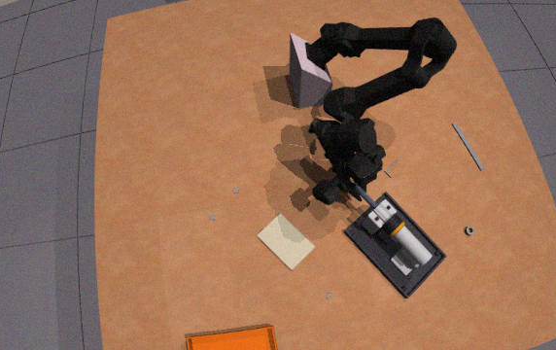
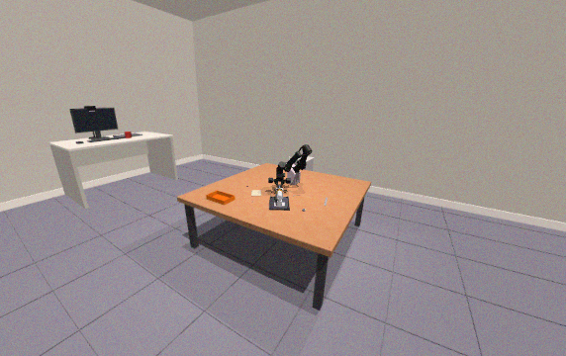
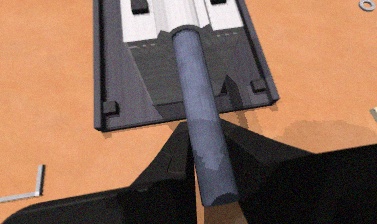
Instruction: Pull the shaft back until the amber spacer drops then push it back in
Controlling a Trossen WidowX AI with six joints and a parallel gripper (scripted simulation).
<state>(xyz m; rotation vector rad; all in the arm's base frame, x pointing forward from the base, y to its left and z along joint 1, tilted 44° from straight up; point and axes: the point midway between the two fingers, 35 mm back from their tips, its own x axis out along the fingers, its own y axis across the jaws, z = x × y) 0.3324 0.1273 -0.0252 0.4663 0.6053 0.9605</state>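
Now: gripper tip 4 cm short of the shaft, 3 cm to the right of it and 2 cm below it. Round my gripper tip: amber spacer 8 cm ahead, 7 cm to the left, 2 cm above; metal bar 35 cm to the left, 15 cm behind, 5 cm below; cream pad 19 cm to the right, 8 cm ahead, 5 cm below.
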